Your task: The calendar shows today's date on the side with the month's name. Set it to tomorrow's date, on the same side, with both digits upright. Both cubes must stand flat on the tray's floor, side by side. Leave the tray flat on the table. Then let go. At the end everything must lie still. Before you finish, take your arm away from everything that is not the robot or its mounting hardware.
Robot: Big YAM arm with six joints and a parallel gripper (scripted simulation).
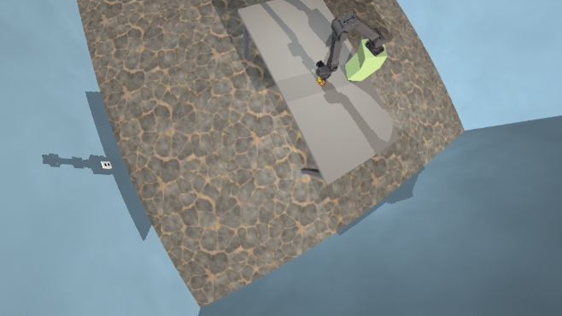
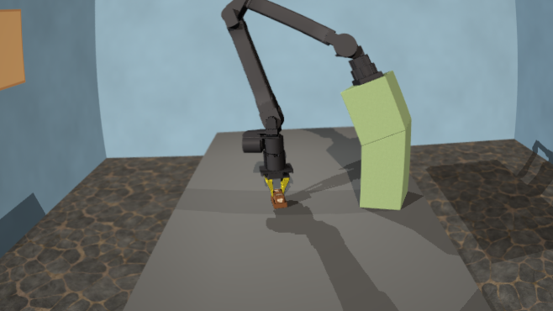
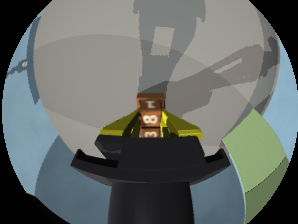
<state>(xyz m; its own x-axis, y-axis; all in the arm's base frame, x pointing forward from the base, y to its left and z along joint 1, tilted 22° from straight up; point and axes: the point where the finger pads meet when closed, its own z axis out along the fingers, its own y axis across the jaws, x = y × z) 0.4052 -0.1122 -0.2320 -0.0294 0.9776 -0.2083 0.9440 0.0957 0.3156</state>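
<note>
My gripper is now right at the brown number cube. From my hand the other things lie so: calendar tray: 20 mm to the left, 20 mm below.
</note>
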